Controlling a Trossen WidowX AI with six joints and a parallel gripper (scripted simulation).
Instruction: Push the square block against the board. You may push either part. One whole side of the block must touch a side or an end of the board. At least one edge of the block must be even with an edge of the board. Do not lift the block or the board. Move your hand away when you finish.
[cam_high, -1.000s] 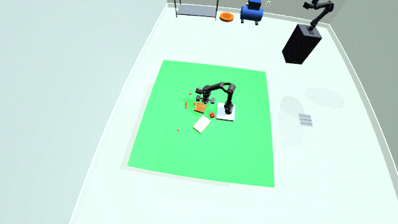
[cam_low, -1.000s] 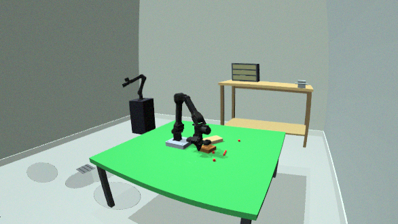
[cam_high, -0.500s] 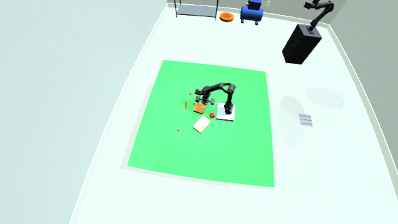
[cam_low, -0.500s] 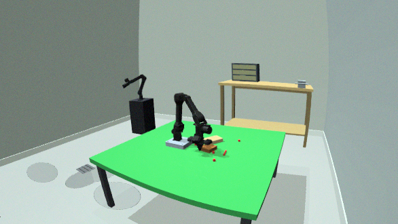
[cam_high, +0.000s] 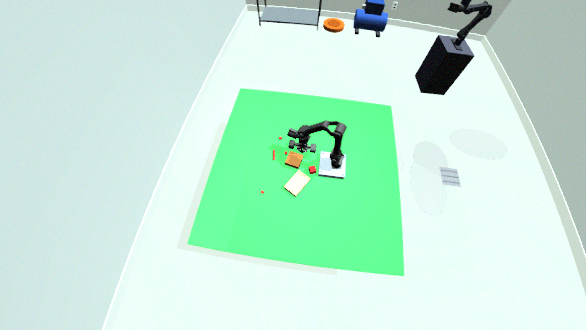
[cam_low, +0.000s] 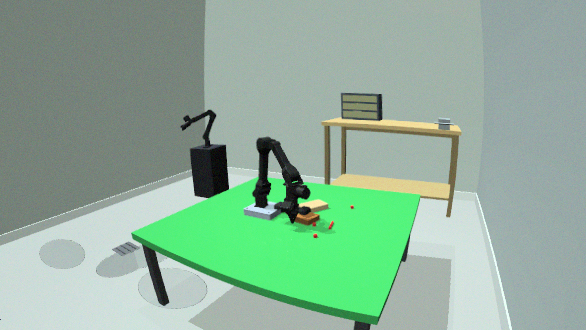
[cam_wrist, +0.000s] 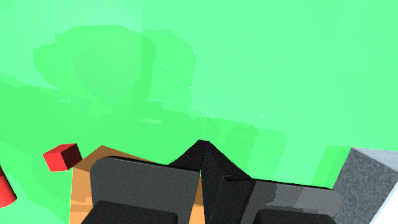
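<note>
The square block is 7 cm to the left of my gripper tip, 5 cm ahead of it and 1 cm above it. Round my gripper tip: red cube 14 cm to the left, 7 cm behind, 1 cm above; board 24 cm to the left, 2 cm ahead, 1 cm above.
</note>
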